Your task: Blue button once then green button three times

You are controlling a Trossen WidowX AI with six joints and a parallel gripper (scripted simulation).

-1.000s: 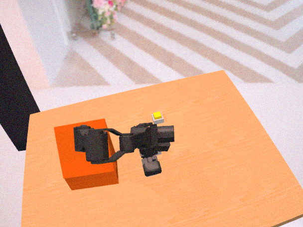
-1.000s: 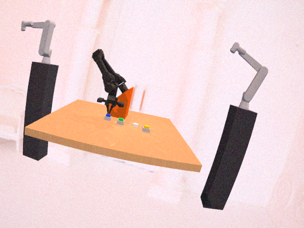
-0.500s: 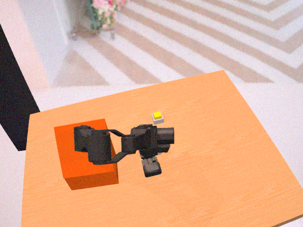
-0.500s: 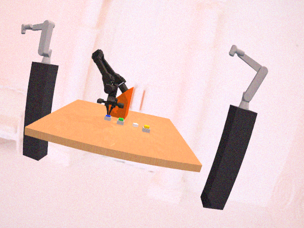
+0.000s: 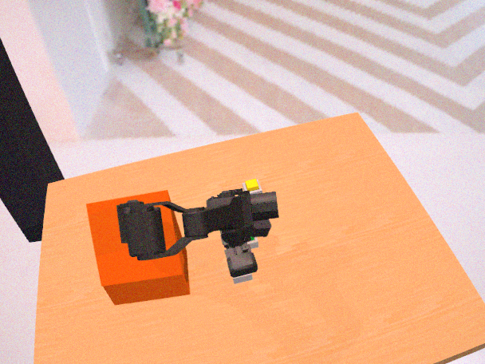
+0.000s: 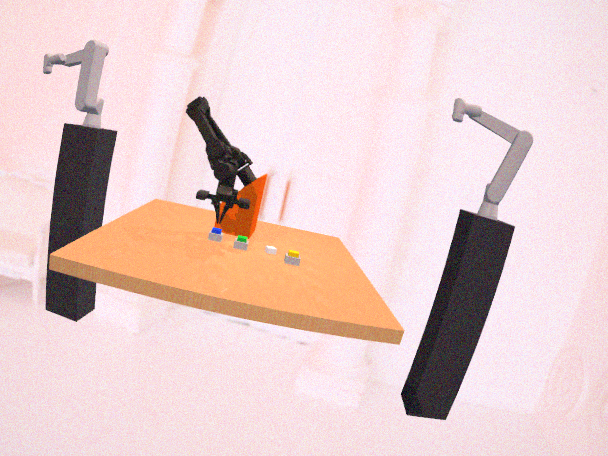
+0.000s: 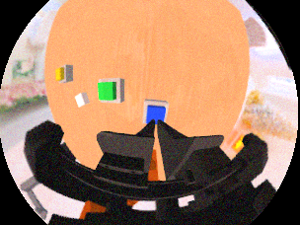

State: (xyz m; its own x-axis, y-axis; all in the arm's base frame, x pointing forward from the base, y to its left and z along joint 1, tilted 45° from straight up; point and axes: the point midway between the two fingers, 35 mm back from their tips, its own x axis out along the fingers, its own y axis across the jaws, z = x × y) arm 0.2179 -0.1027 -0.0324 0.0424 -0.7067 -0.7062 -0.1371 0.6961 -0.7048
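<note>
Right now my gripper tip is 3 cm above the blue button. Also, from my gripper tip: green button: 10 cm to the left, 3 cm below, 3 cm ahead; then yellow button: 28 cm to the left, 6 cm ahead, 3 cm below; then small white block: 20 cm to the left, 5 cm below, 1 cm behind.
</note>
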